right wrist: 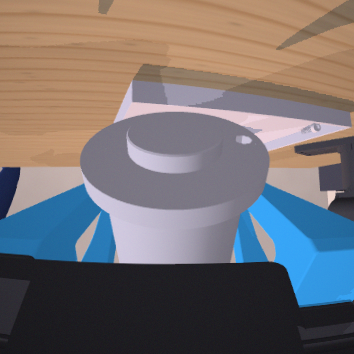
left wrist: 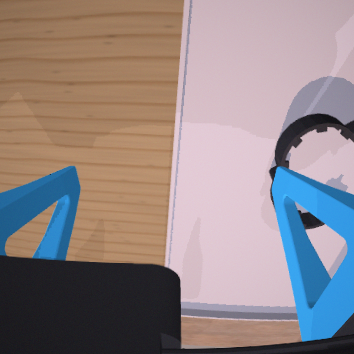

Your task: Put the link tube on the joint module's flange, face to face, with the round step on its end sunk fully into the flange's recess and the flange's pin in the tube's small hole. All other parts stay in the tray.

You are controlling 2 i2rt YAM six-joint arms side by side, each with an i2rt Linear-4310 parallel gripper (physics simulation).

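Places are measured from the left arm's base along level axes (x ahead, y left, z up), in centimetres.
Pixels of known places: left gripper, fingertip midpoint: [left wrist: 175, 177]; right gripper, fingertip midpoint: [right wrist: 174, 176].
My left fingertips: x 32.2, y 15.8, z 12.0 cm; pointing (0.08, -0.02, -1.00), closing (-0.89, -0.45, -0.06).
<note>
For each thing: its top centre in the pictures, then the offset to it from my left fingertips. "pt": a spot on its surface instead.
- grey link tube at a spot on its surface: [right wrist: 175, 195] pt dx +9.9, dy -19.5, dz -3.9 cm
- raised round step at its top centre: [right wrist: 175, 181] dx +8.7, dy -18.2, dz -4.5 cm
- small hole at a spot on its surface: [right wrist: 244, 139] pt dx +6.1, dy -19.2, dz -6.0 cm
- pale tray at its top centre: [left wrist: 278, 212] [right wrist: 179, 156] dx -13.4, dy +5.1, dz -10.4 cm
- black ring-shaped part at a spot on its surface: [left wrist: 287, 142] pt dx -8.9, dy -1.7, dz -9.8 cm
- small shiny cylindrical part at its top centre: [right wrist: 309, 134] dx -16.1, dy -13.7, dz -10.5 cm
The grey link tube [right wrist: 175, 195] is held in my right gripper [right wrist: 174, 176], whose blue fingers are shut on its narrower body. Its wide end disc faces up and away in the right wrist view. The raised round step [right wrist: 175, 132] is in the middle of that disc, and the small hole [right wrist: 244, 139] is near its right edge. The fingertips are hidden behind the disc. My left gripper [left wrist: 175, 177] is open and empty, over the left edge of the pale tray [left wrist: 225, 60] [right wrist: 280, 113]. The joint module and its flange cannot be made out in either view.
A black ring-shaped part [left wrist: 287, 142] with inner notches lies in the tray, partly behind the left gripper's right finger. A small shiny cylindrical part [right wrist: 314, 128] is at the tray's right end. A dark bracket [right wrist: 346, 160] shows at the right edge and a dark blue curved piece [right wrist: 7, 190] at the left.
</note>
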